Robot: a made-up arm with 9 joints. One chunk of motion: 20 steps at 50 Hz.
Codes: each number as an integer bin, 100 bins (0 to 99) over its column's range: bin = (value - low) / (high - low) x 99, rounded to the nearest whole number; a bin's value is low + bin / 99 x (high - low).
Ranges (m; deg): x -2.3..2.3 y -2.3..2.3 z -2.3..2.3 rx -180..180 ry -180..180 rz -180..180
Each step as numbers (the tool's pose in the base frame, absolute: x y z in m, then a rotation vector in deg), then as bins.
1 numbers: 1.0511 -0.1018 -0.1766 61.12 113.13 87.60
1 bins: 72 47 46 66 81 74
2 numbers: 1.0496 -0.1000 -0.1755 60.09 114.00 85.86
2 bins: 72 47 46 66 81 73
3 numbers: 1.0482 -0.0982 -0.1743 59.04 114.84 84.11
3 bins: 72 47 46 66 81 73
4 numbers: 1.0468 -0.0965 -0.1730 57.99 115.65 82.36
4 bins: 72 47 46 65 81 72
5 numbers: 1.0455 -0.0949 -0.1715 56.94 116.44 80.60
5 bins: 72 47 46 65 82 72
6 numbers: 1.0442 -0.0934 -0.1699 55.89 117.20 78.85
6 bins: 72 47 46 65 82 71
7 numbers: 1.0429 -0.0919 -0.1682 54.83 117.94 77.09
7 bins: 72 48 46 65 82 71
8 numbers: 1.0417 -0.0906 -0.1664 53.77 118.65 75.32
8 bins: 72 48 46 64 82 70
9 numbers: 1.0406 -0.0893 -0.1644 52.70 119.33 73.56
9 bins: 72 48 46 64 82 70
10 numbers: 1.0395 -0.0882 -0.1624 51.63 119.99 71.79
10 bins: 72 48 46 64 82 69
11 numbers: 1.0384 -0.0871 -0.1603 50.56 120.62 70.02
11 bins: 72 48 46 63 83 69
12 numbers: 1.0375 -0.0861 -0.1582 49.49 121.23 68.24
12 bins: 72 48 46 63 83 68
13 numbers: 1.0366 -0.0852 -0.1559 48.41 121.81 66.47
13 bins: 72 48 46 63 83 68
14 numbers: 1.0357 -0.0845 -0.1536 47.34 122.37 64.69
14 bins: 72 48 46 63 83 67
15 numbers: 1.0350 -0.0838 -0.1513 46.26 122.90 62.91
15 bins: 72 48 46 62 83 67
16 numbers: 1.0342 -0.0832 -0.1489 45.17 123.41 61.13
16 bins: 72 48 46 62 83 66
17 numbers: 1.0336 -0.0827 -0.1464 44.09 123.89 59.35
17 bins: 72 48 46 62 84 66
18 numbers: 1.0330 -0.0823 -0.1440 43.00 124.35 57.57
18 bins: 72 48 46 61 84 65
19 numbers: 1.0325 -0.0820 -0.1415 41.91 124.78 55.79
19 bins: 72 48 46 61 84 65
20 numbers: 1.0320 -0.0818 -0.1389 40.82 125.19 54.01
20 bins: 72 48 47 61 84 64
